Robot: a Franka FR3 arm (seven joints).
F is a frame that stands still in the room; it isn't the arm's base.
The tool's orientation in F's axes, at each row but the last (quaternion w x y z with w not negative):
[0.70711, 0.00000, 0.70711, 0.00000]
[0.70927, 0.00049, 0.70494, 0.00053]
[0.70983, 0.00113, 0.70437, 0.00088]
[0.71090, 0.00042, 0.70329, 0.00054]
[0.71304, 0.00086, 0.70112, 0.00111]
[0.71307, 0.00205, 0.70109, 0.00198]
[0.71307, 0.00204, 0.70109, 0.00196]
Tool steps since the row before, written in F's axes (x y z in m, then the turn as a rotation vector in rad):
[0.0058, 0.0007, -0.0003, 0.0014, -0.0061, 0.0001]
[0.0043, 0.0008, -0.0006, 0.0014, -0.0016, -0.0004]
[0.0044, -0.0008, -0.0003, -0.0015, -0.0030, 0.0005]
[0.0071, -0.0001, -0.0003, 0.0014, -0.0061, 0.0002]
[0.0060, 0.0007, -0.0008, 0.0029, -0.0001, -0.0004]
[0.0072, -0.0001, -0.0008, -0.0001, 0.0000, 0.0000]
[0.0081, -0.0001, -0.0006, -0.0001, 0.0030, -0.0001]
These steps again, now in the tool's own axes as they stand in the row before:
[0.0003, 0.0007, 0.0058, -0.0001, -0.0061, 0.0014]
[0.0006, 0.0008, 0.0043, 0.0004, -0.0016, 0.0014]
[0.0003, -0.0008, 0.0044, -0.0005, -0.0030, -0.0015]
[0.0004, -0.0001, 0.0071, -0.0002, -0.0061, 0.0014]
[0.0009, 0.0007, 0.0060, 0.0004, -0.0001, 0.0029]
[0.0009, -0.0001, 0.0072, 0.0000, 0.0000, -0.0001]
[0.0007, -0.0001, 0.0081, 0.0001, 0.0030, -0.0001]

